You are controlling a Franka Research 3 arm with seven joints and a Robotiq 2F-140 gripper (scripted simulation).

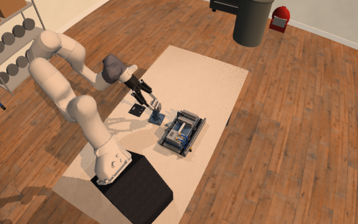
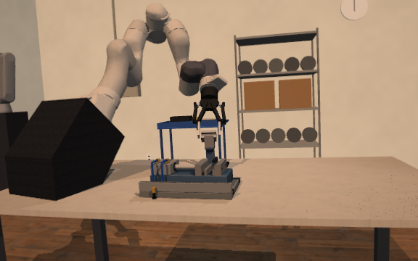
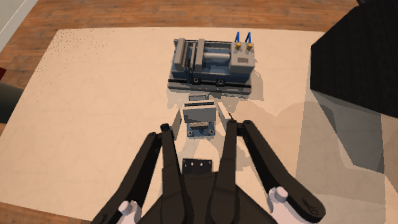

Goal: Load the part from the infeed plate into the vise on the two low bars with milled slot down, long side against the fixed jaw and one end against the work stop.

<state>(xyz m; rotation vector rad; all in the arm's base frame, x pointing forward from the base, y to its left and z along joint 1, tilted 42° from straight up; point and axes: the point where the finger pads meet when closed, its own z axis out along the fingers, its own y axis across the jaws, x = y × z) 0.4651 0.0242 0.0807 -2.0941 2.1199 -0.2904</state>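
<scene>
My gripper is now 2 cm to the left of the part and 1 cm above it. Also, from my hand: vise: 23 cm to the right, 13 cm below, 3 cm behind; then dark infeed plate: 17 cm below, 14 cm to the left, 1 cm ahead.
</scene>
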